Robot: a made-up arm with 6 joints. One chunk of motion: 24 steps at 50 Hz.
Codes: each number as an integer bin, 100 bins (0 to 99) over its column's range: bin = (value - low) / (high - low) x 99, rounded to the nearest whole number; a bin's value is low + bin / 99 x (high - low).
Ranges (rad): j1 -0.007..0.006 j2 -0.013..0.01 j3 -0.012..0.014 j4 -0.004..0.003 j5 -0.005..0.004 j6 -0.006..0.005
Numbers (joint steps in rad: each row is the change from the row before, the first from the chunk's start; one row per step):
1: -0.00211 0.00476 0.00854 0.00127 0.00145 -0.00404
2: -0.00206 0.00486 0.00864 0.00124 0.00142 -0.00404
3: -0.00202 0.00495 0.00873 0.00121 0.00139 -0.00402
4: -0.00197 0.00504 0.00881 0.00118 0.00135 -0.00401
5: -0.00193 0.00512 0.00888 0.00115 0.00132 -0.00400
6: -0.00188 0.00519 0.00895 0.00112 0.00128 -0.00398
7: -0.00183 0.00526 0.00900 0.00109 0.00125 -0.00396
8: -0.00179 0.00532 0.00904 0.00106 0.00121 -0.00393
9: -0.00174 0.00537 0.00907 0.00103 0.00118 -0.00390
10: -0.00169 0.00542 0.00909 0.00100 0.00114 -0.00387
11: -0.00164 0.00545 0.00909 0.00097 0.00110 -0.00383
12: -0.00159 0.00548 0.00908 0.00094 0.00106 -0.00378
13: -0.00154 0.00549 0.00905 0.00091 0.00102 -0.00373
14: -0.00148 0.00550 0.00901 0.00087 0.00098 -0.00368
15: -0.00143 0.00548 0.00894 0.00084 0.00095 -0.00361
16: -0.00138 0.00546 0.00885 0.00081 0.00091 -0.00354
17: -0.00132 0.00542 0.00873 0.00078 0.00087 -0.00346
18: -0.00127 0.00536 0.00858 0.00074 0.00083 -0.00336
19: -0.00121 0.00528 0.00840 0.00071 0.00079 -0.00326
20: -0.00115 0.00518 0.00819 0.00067 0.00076 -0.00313
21: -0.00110 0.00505 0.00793 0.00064 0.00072 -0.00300
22: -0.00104 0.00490 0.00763 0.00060 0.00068 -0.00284
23: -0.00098 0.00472 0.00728 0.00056 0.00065 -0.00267
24: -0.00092 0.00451 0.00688 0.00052 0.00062 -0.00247
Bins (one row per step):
1: 37 76 78 75 71 18
2: 38 77 79 74 71 18
3: 38 77 79 74 70 18
4: 38 78 79 73 70 18
5: 39 78 80 73 70 18
6: 39 78 80 72 69 18
7: 39 79 80 72 69 18
8: 40 79 80 72 68 19
9: 40 79 80 71 68 19
10: 40 79 80 71 68 19
11: 41 79 80 70 67 20
12: 41 80 80 70 67 20
13: 42 80 80 69 66 20
14: 42 80 80 69 66 21
15: 42 80 80 68 65 22
16: 43 79 79 68 65 22
17: 43 79 79 68 65 23
18: 44 79 78 67 64 24
19: 44 79 78 67 64 25
20: 45 78 77 66 63 26
21: 45 78 76 66 63 27
22: 45 77 75 65 62 28
23: 46 76 73 64 62 30
24: 46 75 72 64 62 32

